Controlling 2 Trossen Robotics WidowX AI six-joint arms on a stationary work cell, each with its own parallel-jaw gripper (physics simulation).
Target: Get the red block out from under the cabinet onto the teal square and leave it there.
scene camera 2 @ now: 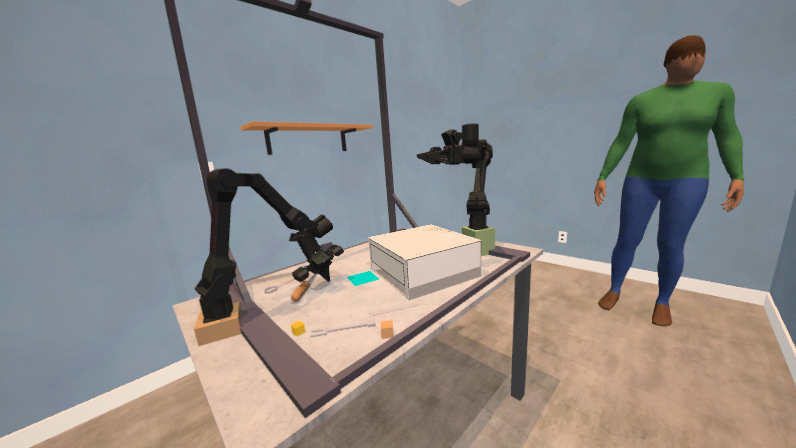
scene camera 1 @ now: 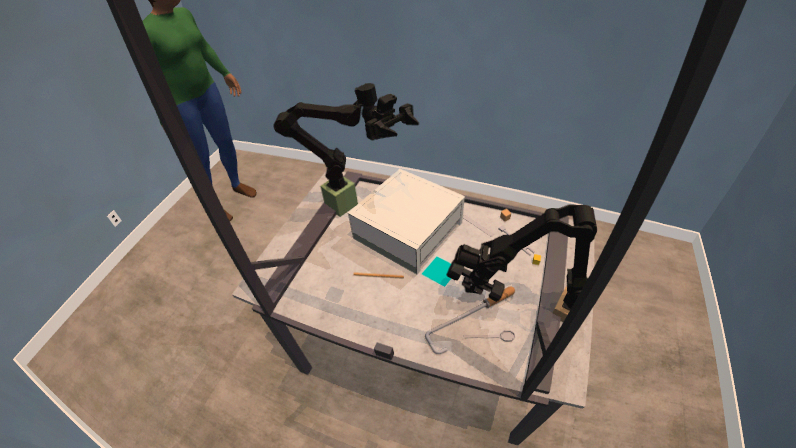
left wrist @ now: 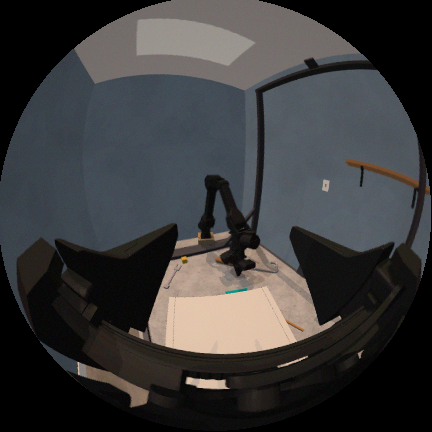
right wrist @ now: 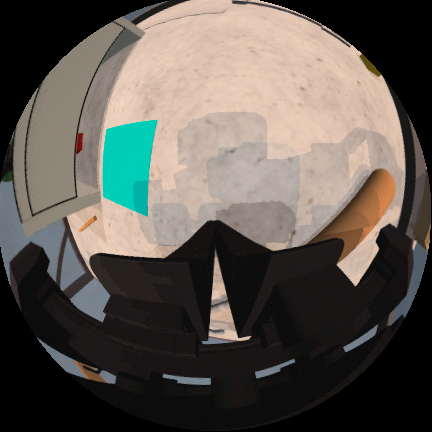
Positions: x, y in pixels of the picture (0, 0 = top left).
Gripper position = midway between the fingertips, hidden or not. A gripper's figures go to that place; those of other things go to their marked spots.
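My right gripper [right wrist: 213, 225], 10 cm from the lens. Grey hooked rod [right wrist: 363, 211], 11 cm from the lens. Teal square [right wrist: 127, 148], 16 cm from the lens. Grey hooked rod and teal square, marked spots: 21 cm apart.
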